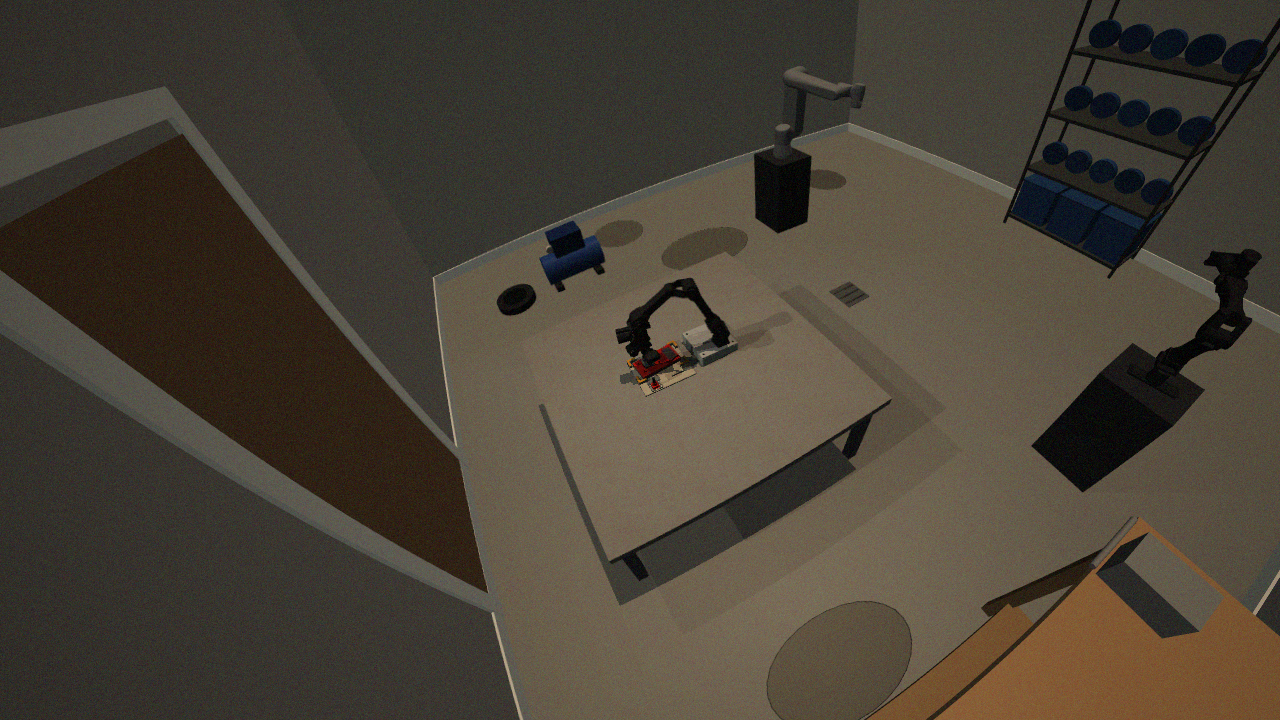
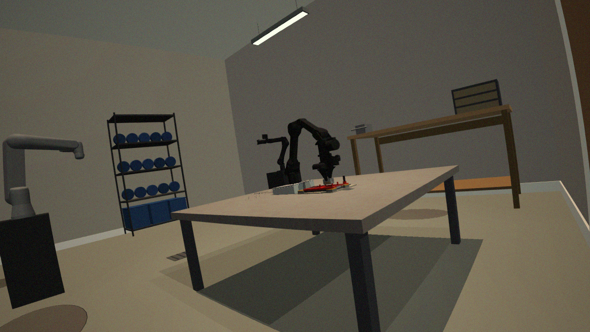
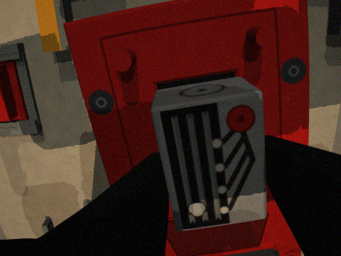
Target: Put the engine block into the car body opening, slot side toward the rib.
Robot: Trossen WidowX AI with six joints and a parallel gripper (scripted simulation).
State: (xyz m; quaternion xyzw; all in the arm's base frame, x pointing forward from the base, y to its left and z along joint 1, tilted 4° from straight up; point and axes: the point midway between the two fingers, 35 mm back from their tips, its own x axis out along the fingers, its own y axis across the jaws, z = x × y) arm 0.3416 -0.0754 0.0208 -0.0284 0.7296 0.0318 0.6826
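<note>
My gripper tip is now 1 cm above the grey engine block.
</note>
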